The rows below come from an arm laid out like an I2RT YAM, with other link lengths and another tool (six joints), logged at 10 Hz.
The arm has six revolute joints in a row. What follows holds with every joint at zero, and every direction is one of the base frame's. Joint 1 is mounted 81.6 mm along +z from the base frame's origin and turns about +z. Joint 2 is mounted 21.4 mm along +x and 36.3 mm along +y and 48.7 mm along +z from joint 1 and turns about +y. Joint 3 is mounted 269.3 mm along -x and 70.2 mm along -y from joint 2 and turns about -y. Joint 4 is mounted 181.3 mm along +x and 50.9 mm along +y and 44.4 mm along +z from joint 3 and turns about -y. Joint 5 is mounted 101.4 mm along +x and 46.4 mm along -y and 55.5 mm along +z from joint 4 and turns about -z. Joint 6 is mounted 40.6 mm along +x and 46.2 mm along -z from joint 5 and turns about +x. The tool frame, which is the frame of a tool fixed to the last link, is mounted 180 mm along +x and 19 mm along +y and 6 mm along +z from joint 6; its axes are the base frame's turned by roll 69.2, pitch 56.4 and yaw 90 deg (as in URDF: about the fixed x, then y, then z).
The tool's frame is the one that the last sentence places.
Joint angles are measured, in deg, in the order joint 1, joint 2, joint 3, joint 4, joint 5, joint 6. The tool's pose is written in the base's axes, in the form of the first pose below.
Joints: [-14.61 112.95 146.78 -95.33 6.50 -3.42]
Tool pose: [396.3, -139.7, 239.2], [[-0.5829, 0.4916, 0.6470], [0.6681, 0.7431, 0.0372], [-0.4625, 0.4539, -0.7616]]
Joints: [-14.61 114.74 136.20 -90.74 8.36 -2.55]
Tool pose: [390.1, -145.5, 186.0], [[-0.6210, 0.5689, 0.5392], [0.6892, 0.7239, 0.0300], [-0.3732, 0.3903, -0.8416]]
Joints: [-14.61 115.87 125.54 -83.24 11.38 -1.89]
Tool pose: [388.1, -157.1, 142.7], [[-0.6312, 0.6181, 0.4686], [0.6970, 0.7170, -0.0067], [-0.3401, 0.3224, -0.8834]]
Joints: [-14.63 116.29 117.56 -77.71 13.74 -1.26]
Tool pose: [381.2, -164.8, 112.3], [[-0.6346, 0.6498, 0.4184], [0.7027, 0.7105, -0.0375], [-0.3216, 0.2702, -0.9075]]
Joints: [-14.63 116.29 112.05 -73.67 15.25 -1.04]
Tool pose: [375.7, -169.4, 93.6], [[-0.6376, 0.6642, 0.3904], [0.7031, 0.7088, -0.0576], [-0.3149, 0.2377, -0.9189]]
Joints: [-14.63 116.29 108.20 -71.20 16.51 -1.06]
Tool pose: [368.7, -172.5, 80.2], [[-0.6437, 0.6734, 0.3634], [0.7010, 0.7094, -0.0728], [-0.3069, 0.2079, -0.9288]]
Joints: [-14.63 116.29 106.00 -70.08 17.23 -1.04]
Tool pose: [362.8, -173.8, 72.3], [[-0.6484, 0.6795, 0.3434], [0.7005, 0.7091, -0.0804], [-0.2982, 0.1885, -0.9357]]
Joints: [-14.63 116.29 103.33 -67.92 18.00 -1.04]
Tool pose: [359.6, -175.9, 63.6], [[-0.6504, 0.6832, 0.3320], [0.6988, 0.7095, -0.0911], [-0.2978, 0.1728, -0.9389]]
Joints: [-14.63 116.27 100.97 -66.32 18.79 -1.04]
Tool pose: [354.7, -177.7, 55.9], [[-0.6537, 0.6873, 0.3168], [0.6972, 0.7097, -0.1011], [-0.2943, 0.1548, -0.9431]]
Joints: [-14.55 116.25 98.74 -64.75 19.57 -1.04]
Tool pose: [350.4, -179.0, 48.9], [[-0.6575, 0.6897, 0.3034], [0.6945, 0.7109, -0.1109], [-0.2921, 0.1378, -0.9464]]
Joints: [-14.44 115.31 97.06 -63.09 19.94 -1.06]
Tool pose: [351.1, -179.9, 49.7], [[-0.6542, 0.6868, 0.3166], [0.6906, 0.7132, -0.1201], [-0.3083, 0.1400, -0.9409]]
